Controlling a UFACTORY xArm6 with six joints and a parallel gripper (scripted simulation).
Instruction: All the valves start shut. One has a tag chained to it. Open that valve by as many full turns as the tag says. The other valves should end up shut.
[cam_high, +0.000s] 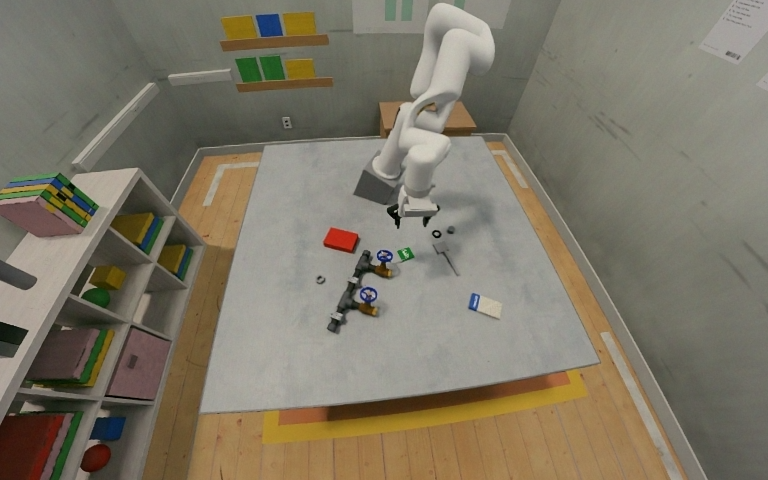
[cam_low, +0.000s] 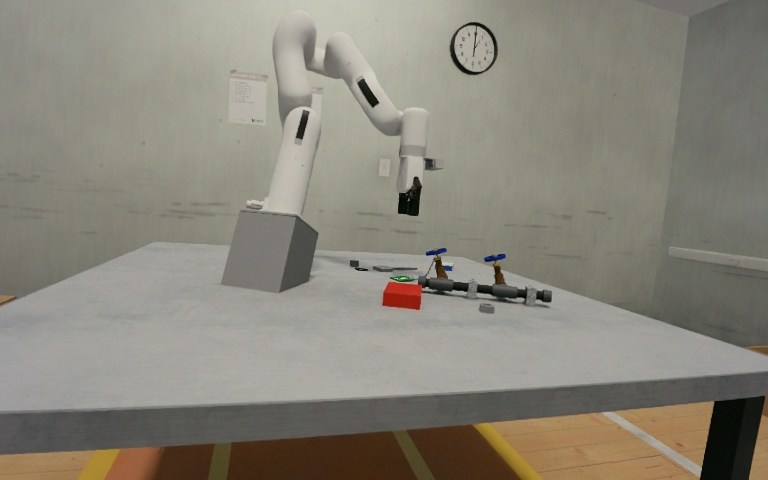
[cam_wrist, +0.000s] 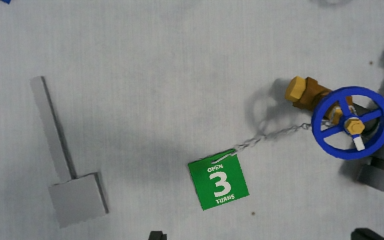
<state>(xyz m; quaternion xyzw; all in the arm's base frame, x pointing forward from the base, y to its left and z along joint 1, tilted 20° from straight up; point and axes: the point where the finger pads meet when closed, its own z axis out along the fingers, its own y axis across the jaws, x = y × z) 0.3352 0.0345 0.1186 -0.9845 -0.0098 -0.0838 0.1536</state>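
My hand is 10 mm short of the green tag and 200 mm above it. Also, from my hand: grey cylinder 110 mm behind, 200 mm to the left, 190 mm below; then red block 60 mm behind, 260 mm to the right, 180 mm below; then grey flat tool 10 mm ahead, 160 mm to the left, 190 mm below.
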